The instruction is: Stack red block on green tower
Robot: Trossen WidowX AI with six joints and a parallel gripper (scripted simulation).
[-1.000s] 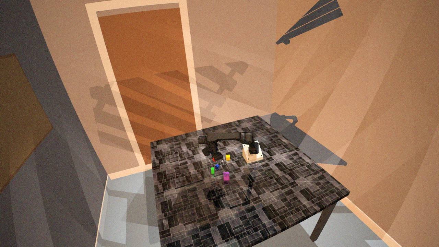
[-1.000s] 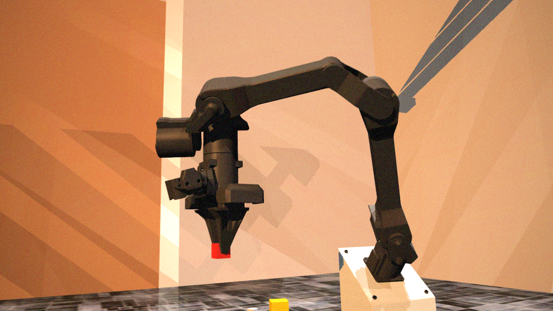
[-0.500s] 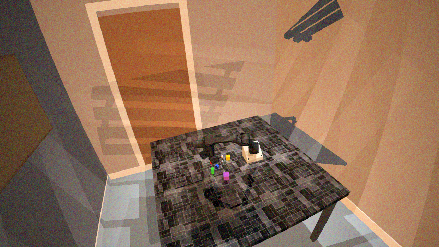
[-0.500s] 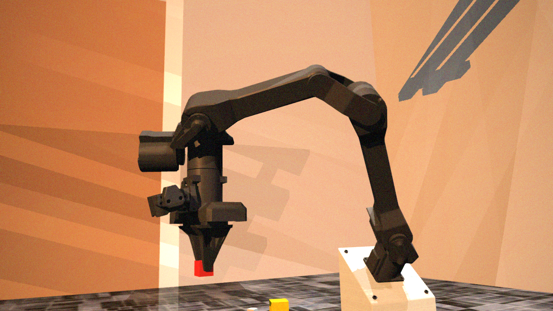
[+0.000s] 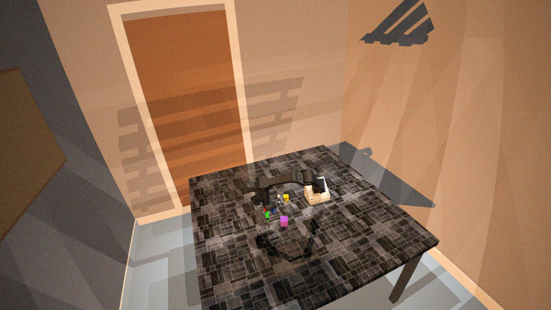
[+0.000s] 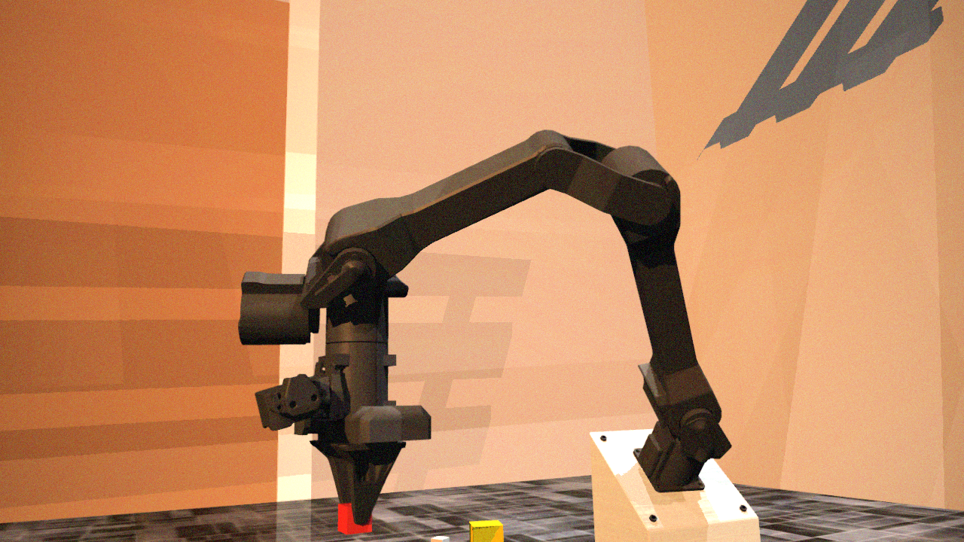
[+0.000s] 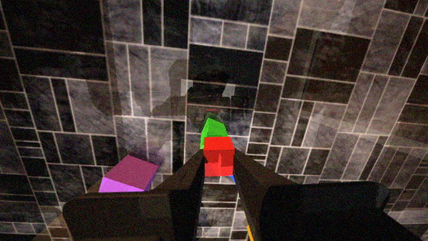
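The blue block lies 50 mm behind my gripper tip, 40 mm to the right of it and 50 mm below it. The rest, counted from my gripper tip: yellow block: 160 mm behind, 120 mm to the right, 50 mm below; then red block: right at my gripper tip; then magenta block: 90 mm behind, 90 mm to the left, 40 mm below.
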